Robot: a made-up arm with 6 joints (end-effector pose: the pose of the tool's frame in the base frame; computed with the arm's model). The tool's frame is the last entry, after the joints.
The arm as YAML. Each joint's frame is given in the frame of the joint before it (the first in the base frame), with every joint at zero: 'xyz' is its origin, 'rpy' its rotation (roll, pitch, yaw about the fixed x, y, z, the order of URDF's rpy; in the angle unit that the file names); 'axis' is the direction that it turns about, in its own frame. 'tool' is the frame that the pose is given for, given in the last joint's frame.
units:
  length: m
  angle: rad
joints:
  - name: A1
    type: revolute
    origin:
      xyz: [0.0, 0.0, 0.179]
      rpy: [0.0, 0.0, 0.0]
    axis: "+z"
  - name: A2
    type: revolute
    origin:
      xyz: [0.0, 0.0, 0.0]
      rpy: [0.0, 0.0, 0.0]
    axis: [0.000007, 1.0, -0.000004]
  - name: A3
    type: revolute
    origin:
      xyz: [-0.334, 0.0, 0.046]
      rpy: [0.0, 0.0, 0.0]
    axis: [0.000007, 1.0, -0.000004]
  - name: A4
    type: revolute
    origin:
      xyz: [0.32, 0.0, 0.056]
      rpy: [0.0, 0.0, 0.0]
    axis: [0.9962, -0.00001, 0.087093]
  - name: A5
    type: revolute
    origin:
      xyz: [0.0, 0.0, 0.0]
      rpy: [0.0, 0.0, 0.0]
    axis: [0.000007, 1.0, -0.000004]
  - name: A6
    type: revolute
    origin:
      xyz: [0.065, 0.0, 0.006]
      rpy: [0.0, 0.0, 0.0]
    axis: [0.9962, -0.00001, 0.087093]
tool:
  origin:
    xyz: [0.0, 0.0, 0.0]
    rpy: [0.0, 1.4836, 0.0]
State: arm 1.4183 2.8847 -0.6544 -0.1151 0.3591 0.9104
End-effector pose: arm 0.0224 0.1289 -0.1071 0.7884 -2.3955 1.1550
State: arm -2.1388 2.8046 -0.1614 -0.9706 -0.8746 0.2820
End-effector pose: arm 0.0042 -0.0705 -0.0028 1.9620 1.5426 0.7092
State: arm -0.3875 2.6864 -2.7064 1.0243 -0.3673 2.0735
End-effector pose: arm 0.6387 -0.2826 0.3657 1.5019 -0.5779 2.0304
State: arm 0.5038 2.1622 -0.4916 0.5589 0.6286 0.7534
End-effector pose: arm 0.1787 0.1216 0.0541 -0.9966 -2.3225 0.2941
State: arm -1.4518 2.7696 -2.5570 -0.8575 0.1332 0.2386
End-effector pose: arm 0.0787 -0.7117 0.2312 0.9210 1.8624 -1.4924
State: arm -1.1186 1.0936 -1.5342 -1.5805 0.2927 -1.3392
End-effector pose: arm 0.0738 -0.1943 0.7156 0.7626 -1.0057 1.8453
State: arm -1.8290 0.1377 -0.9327 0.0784 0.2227 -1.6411
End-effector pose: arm 0.0238 0.0858 0.5783 -0.1478 -1.2848 2.6213
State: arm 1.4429 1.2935 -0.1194 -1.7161 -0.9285 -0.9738
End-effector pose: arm -0.0337 0.1449 0.2014 -1.8614 -1.3153 0.6680
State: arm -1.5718 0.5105 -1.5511 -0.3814 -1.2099 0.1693
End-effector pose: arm 0.0230 0.1970 0.7316 -0.8550 -0.3000 -1.5810
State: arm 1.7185 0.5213 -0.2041 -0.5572 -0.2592 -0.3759
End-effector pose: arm -0.0265 0.1168 0.3383 -1.5997 0.2997 0.7291
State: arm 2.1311 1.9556 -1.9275 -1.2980 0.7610 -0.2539
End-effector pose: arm -0.2492 0.4783 0.5091 -1.7104 0.1385 -0.1402
